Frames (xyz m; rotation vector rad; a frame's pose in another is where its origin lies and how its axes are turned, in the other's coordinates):
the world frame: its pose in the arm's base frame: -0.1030 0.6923 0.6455 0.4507 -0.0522 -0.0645
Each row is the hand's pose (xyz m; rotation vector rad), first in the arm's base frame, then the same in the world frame.
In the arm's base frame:
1: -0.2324 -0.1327 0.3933 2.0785 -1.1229 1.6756
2: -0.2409 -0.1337 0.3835 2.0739 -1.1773 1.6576
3: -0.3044 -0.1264 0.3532 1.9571 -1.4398 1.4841
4: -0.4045 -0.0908 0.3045 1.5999 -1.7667 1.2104
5: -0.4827 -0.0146 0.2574 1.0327 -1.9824 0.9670
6: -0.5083 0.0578 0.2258 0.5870 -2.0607 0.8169
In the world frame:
1: -0.0772 -0.8577 0.1393 1.8690 -0.5944 1.6996
2: -0.0859 -0.8633 0.1314 1.8677 -0.6472 1.6939
3: -0.1508 -0.8732 0.1051 1.7563 -0.9237 1.6023
4: -0.2550 -0.8676 0.0524 1.4112 -1.2977 1.4572
5: -0.3402 -0.8237 -0.0179 0.8577 -1.5916 1.3307
6: -0.3722 -0.7737 -0.0760 0.4173 -1.7372 1.2440

